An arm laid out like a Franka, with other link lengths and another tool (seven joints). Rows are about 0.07 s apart.
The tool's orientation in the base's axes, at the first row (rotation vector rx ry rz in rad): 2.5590 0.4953 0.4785
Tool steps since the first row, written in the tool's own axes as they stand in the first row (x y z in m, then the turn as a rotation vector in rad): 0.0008 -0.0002 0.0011 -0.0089 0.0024 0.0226; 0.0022 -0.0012 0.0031 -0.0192 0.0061 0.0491; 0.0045 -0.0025 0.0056 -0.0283 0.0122 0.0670; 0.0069 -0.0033 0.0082 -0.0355 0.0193 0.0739; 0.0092 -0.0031 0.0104 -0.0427 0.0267 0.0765; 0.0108 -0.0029 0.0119 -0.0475 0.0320 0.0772
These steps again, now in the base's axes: 0.0011 0.0001 -0.0008 0.0022 -0.0146 -0.0194; 0.0029 0.0007 -0.0026 0.0052 -0.0324 -0.0417; 0.0056 0.0018 -0.0048 0.0063 -0.0483 -0.0554; 0.0086 0.0024 -0.0068 0.0047 -0.0598 -0.0591; 0.0116 0.0024 -0.0079 0.0014 -0.0699 -0.0591; 0.0136 0.0023 -0.0087 -0.0012 -0.0766 -0.0581
